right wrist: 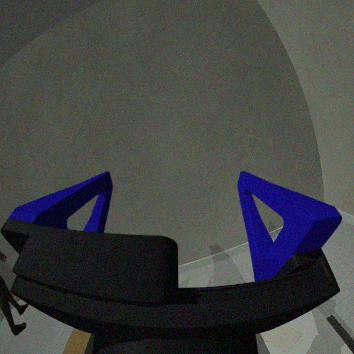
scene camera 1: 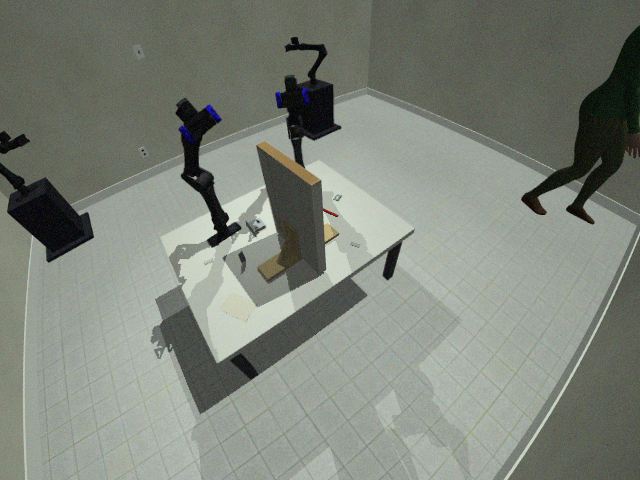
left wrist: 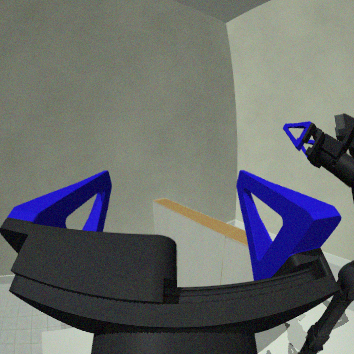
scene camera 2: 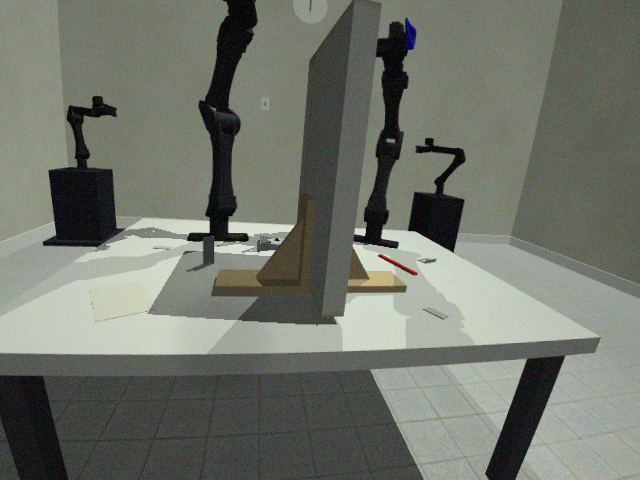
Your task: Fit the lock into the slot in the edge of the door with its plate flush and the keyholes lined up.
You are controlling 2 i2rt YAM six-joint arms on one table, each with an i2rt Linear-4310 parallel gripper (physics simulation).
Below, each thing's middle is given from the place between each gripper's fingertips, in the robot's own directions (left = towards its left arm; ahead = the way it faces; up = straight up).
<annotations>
The grey door [scene camera 2: 341, 71] lies 200 mm ahead of my left hand, 190 mm to the right of it and 410 mm below it. Also, from my left hand: wooden base [scene camera 2: 287, 271] 200 mm ahead, 190 mm to the right, 590 mm below.
Now: right hand 46 cm above the grey door, 22 cm to the right of it and 13 cm short of it. From my right hand the other things lie so: wooden base (65 cm below, 22 cm to the left, 13 cm ahead).
</annotations>
